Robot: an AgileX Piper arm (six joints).
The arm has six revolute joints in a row. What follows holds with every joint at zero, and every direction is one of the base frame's.
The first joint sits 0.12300 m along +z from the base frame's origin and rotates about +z.
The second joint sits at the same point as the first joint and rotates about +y.
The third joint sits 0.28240 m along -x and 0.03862 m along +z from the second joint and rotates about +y.
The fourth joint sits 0.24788 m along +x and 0.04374 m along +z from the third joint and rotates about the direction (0.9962, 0, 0.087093).
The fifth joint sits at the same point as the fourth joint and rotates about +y.
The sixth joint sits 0.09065 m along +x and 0.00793 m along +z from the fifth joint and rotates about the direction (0.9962, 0, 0.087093).
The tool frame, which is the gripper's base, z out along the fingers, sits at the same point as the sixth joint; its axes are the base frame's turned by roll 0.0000, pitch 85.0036 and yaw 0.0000 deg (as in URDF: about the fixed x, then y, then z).
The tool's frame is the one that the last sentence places.
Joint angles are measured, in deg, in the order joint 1, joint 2, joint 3, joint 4, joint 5, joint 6. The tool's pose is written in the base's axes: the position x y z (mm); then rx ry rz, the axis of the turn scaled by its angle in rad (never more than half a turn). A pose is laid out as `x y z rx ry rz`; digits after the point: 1 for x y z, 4 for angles.
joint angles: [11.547 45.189 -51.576 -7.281 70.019 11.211]
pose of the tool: 116.9 12.8 344.6 -0.0203 2.5802 -0.0238
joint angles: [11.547 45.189 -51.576 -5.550 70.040 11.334]
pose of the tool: 116.4 15.3 344.3 -0.0145 2.5863 0.0167
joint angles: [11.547 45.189 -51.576 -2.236 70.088 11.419]
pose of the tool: 115.4 20.2 343.9 -0.0068 2.5970 0.0934
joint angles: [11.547 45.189 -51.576 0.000 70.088 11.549]
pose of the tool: 114.7 23.4 343.9 0.0000 2.6026 0.1459
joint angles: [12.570 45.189 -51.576 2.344 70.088 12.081]
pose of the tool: 113.5 28.9 343.9 -0.0070 2.6090 0.2100
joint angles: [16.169 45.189 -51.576 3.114 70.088 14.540]
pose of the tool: 111.2 37.1 344.0 -0.0317 2.6168 0.2651
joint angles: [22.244 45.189 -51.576 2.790 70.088 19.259]
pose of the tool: 106.8 48.2 344.0 -0.0636 2.6290 0.3230
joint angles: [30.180 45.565 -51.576 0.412 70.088 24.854]
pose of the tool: 102.2 60.1 343.1 -0.1221 2.6422 0.3467
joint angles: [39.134 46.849 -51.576 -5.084 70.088 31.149]
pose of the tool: 100.5 72.0 340.7 -0.1954 2.6438 0.3045
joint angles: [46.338 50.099 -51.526 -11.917 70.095 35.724]
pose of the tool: 106.2 85.7 334.6 -0.2786 2.6381 0.1943
